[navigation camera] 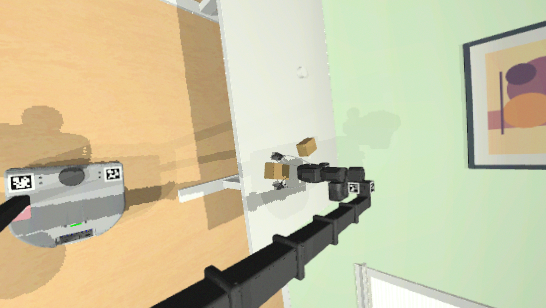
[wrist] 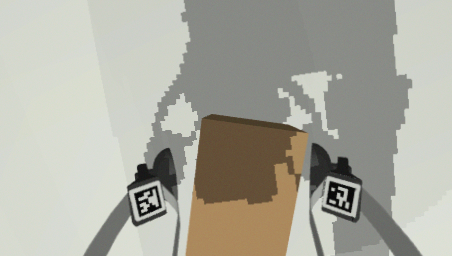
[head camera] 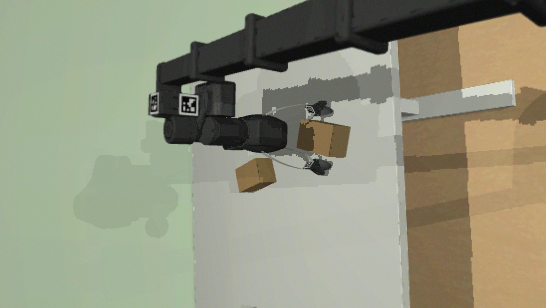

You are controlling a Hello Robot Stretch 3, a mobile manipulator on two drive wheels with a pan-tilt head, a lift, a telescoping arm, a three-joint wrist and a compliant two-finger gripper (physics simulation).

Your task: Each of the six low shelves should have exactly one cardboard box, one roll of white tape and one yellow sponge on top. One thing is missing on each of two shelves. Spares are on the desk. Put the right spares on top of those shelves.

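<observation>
A cardboard box (head camera: 338, 141) (navigation camera: 271, 171) (wrist: 240, 222) lies on the white desk (head camera: 300, 240) (navigation camera: 270, 105) (wrist: 45, 125). My gripper (head camera: 322, 138) (navigation camera: 278, 171) (wrist: 239, 164) is open, with one finger on each side of this box. In the wrist view a gap shows at the left finger and a narrower one at the right finger. A second cardboard box (head camera: 256, 175) (navigation camera: 306, 147) lies on the desk nearer the wall, outside the fingers. A roll of white tape (navigation camera: 301, 72) lies farther along the desk. The low shelves and a yellow sponge do not show.
The green wall (head camera: 100, 260) (navigation camera: 400, 210) runs along the desk's far side. My arm (head camera: 300, 37) (navigation camera: 260, 265) reaches over the desk. A white desk leg part (head camera: 465, 95) (navigation camera: 207, 190) stands out over the wooden floor. My base (navigation camera: 55, 200) is on the floor. A framed picture (navigation camera: 466, 105) hangs on the wall.
</observation>
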